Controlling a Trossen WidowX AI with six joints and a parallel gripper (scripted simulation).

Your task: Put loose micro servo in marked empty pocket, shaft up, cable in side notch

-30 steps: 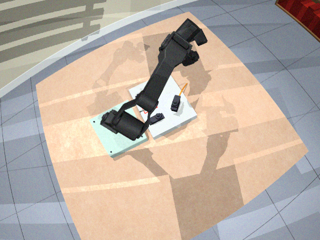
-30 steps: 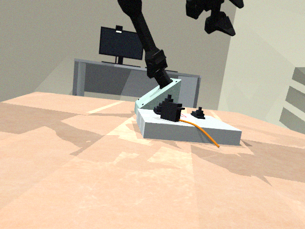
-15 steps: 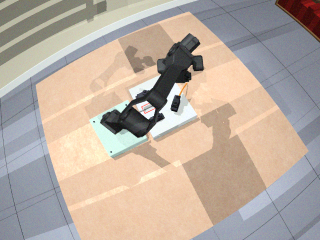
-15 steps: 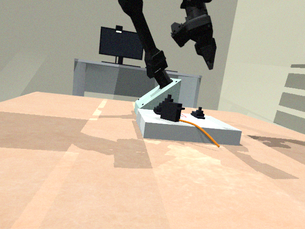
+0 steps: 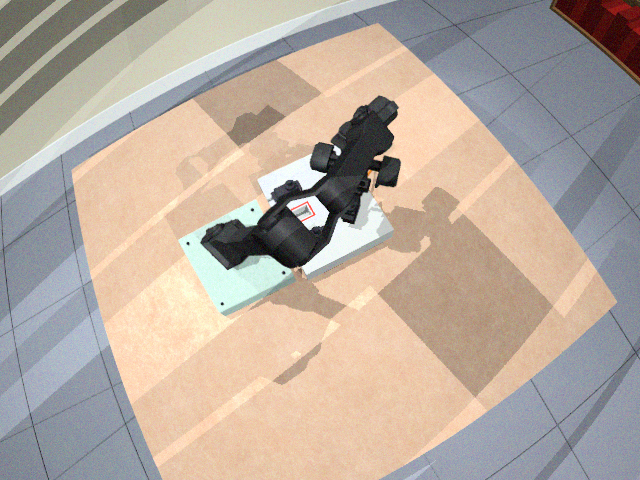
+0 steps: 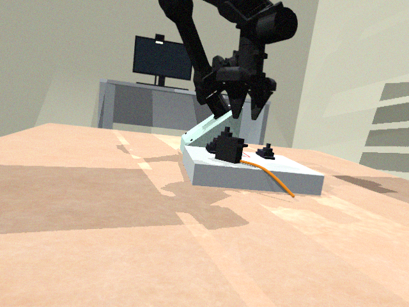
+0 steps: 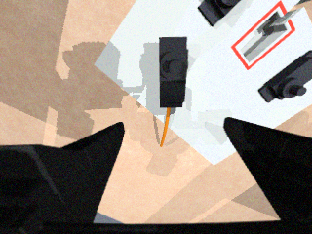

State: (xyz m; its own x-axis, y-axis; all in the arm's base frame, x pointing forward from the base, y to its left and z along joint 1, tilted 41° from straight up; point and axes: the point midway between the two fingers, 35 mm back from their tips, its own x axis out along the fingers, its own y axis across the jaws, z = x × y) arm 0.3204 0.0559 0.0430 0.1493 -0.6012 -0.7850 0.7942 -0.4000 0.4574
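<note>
Now: gripper tip 13 cm above the grey deck, 4 cm to the right of it and 4 cm past it.
</note>
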